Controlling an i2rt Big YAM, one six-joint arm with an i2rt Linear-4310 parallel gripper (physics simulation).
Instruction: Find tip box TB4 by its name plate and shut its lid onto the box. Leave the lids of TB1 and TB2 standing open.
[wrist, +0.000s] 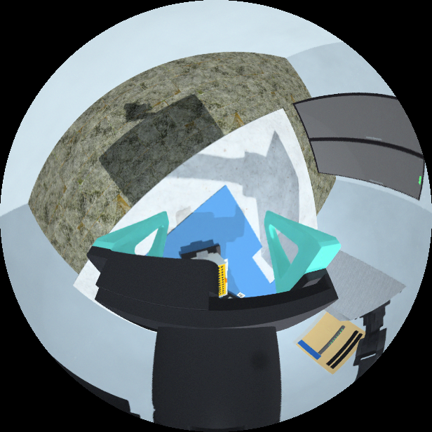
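Observation:
My gripper (216, 216) is open, its two teal fingers wide apart above the blue mat (252, 275), with nothing between them. A tip box (222, 280) with yellow tips shows at the lower middle of the wrist view, mostly hidden behind the black gripper body. A dark part with pale grey pieces (202, 252) shows at its upper left. A small white plate (241, 295) with dark marks lies to its right, too small to read. Which box is TB4, TB1 or TB2 cannot be told, and their lids cannot be made out clearly.
The mat lies on a white table (160, 185). A grey metal panel (365, 285) is at the right, near a black jointed stand (372, 335) and a tan board (327, 332) with blue and black strips. A dark cabinet (360, 120) stands at the upper right.

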